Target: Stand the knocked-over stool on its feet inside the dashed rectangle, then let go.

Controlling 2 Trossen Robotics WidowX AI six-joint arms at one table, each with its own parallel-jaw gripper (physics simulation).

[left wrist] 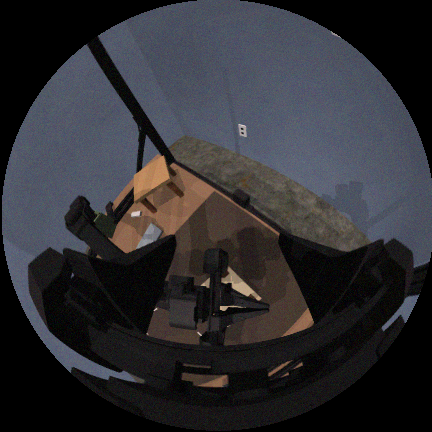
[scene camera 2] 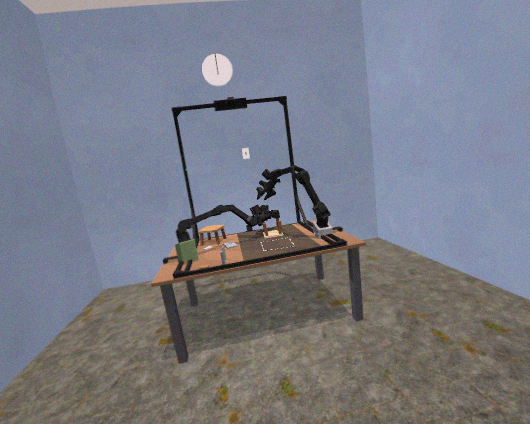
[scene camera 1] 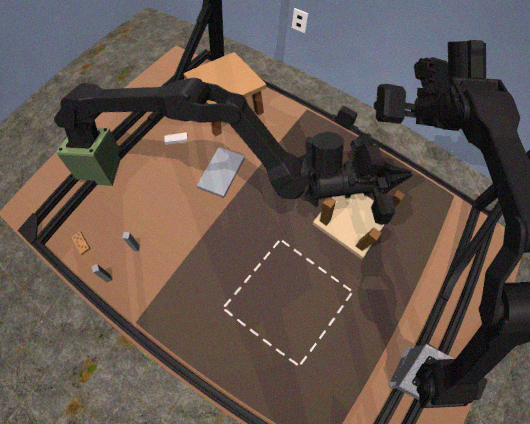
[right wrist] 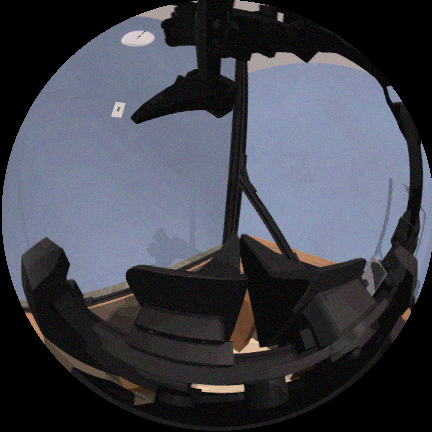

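Where they show: left gripper, fingertip midpoint: (left wrist: 228,238) (scene camera 2: 260,199) (right wrist: 101,84); right gripper, fingertip midpoint: (left wrist: 268,307) (scene camera 1: 411,173) (right wrist: 237,238); left arm's base at its link origin: (scene camera 2: 322,224) (scene camera 1: 433,376) (right wrist: 385,270); right arm's base at its link origin: (scene camera 2: 184,241) (scene camera 1: 83,139).
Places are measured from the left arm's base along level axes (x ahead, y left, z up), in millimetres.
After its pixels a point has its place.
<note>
The knocked-over stool, with its pale seat (scene camera 1: 345,220) @(x 307, y -235, z -60 mm) (scene camera 2: 273,234) @(x 299, y -202, z -60 mm) (left wrist: 245,286) @(x 268, y -313, z -60 mm) (right wrist: 254,346) @(x 230, y -275, z -60 mm), lies upside down, legs up, on the dark mat above the dashed rectangle (scene camera 1: 300,363) @(x 241, y 91, z -75 mm) in scene camera 1. Three brown legs show there; the fourth is hidden beneath the right arm. My right gripper (scene camera 1: 409,175) @(x 232, y -328, z 86 mm) (left wrist: 268,307) @(x 232, y -328, z 86 mm) (right wrist: 237,238) @(x 232, y -328, z 86 mm) is shut, its fingertips together just above the far right leg (scene camera 1: 398,198) @(x 229, y -294, z 34 mm) (right wrist: 243,327) @(x 243, y -299, z -2 mm). That leg's end shows apart from the fingers in scene camera 1. My left gripper (scene camera 2: 263,196) @(x 327, y -369, z 188 mm) (left wrist: 228,238) @(x 327, y -369, z 188 mm) is open and empty, high above the stool.
An orange-topped stool (scene camera 1: 225,72) @(x 744, y -400, z 33 mm) (scene camera 2: 212,229) @(x 728, y -320, z 33 mm) (left wrist: 152,180) @(x 692, y -377, z 33 mm) stands upright at the back left. A grey plate (scene camera 1: 221,171) @(x 619, y -195, z -69 mm), a white block (scene camera 1: 176,138) @(x 776, y -216, z -67 mm), two small grey blocks (scene camera 1: 131,241) @(x 668, y 71, z -22 mm) (scene camera 1: 101,273) @(x 679, y 164, z -20 mm) and a tan domino-like tile (scene camera 1: 80,243) @(x 798, y 140, z -70 mm) lie on the left table part.
</note>
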